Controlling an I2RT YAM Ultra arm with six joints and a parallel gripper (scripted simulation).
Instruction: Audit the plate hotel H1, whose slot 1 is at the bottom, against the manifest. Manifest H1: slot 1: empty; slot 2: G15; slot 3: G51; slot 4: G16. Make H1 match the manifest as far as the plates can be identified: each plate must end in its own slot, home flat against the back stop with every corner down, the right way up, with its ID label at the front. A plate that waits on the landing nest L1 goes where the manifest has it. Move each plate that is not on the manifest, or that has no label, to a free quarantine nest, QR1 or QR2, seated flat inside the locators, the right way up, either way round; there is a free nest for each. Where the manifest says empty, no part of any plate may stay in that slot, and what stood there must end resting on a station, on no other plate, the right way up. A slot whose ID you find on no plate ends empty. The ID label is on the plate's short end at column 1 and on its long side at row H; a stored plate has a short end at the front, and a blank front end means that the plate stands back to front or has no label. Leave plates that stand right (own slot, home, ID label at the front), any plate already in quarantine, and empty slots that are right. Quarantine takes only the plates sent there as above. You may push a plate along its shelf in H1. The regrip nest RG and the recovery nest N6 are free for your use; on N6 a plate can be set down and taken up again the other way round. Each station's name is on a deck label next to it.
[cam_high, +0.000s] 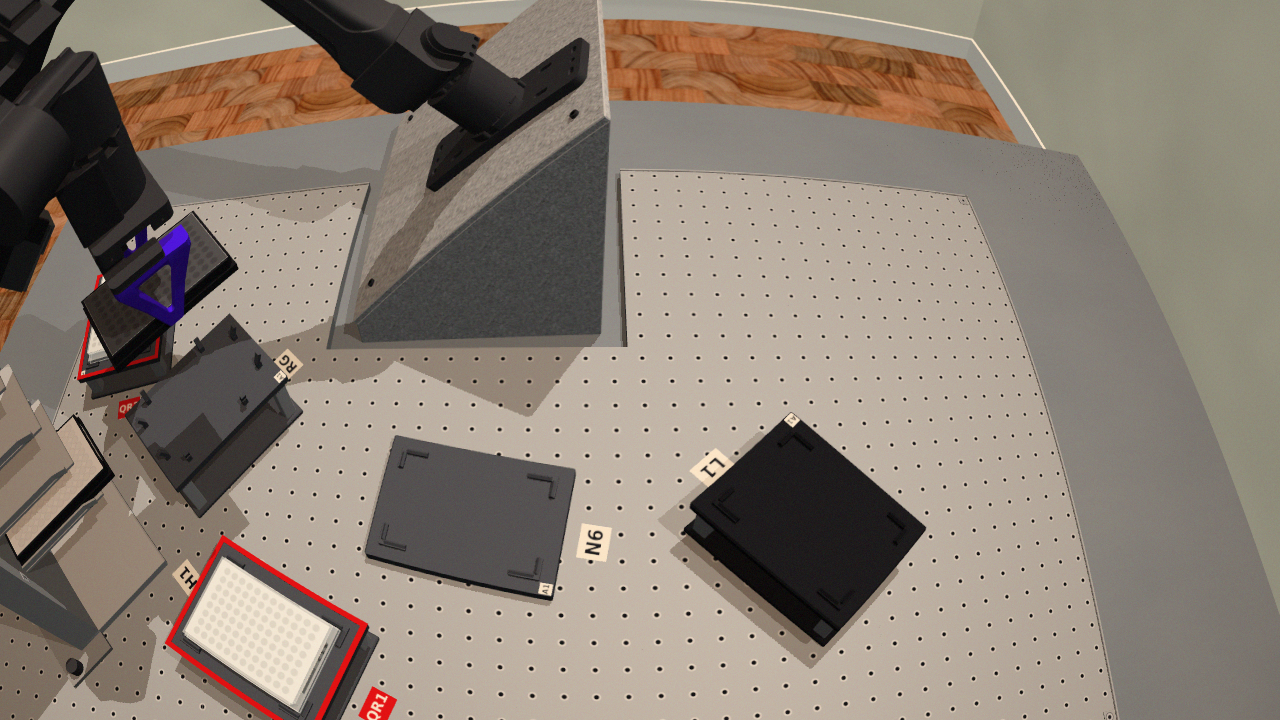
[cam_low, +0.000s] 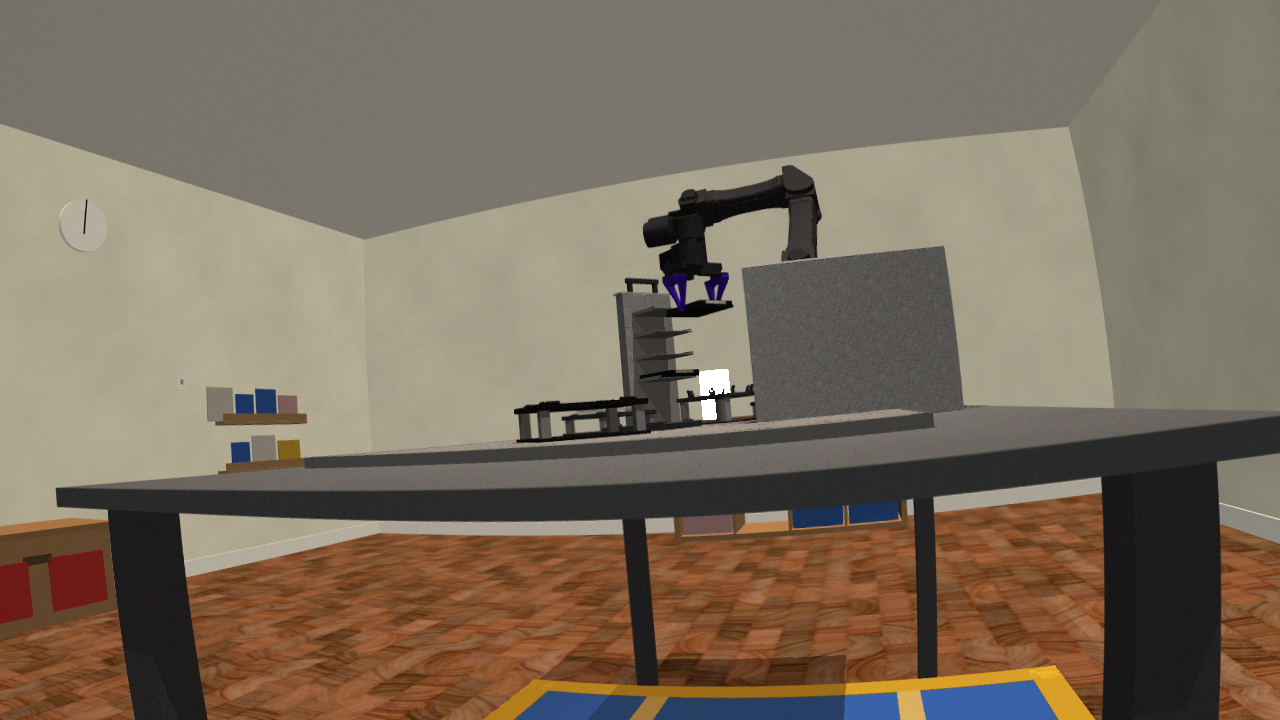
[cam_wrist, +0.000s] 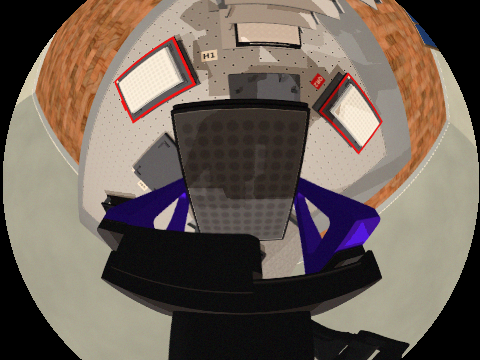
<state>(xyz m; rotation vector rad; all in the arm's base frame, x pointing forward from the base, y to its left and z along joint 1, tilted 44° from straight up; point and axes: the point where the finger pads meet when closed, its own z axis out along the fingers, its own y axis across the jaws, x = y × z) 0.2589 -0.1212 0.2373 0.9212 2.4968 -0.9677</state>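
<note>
My gripper is now 190 mm above the regrip nest RG, 40 mm to the left of it and 20 mm past it. Also, from my hand: plate hotel H1: 200 mm to the right, 190 mm ahead, 80 mm below; quarantine nest QR2: 210 mm to the right, 210 mm below, 140 mm behind; quarantine nest QR1: 210 mm below, 190 mm ahead, 60 mm to the left.
</note>
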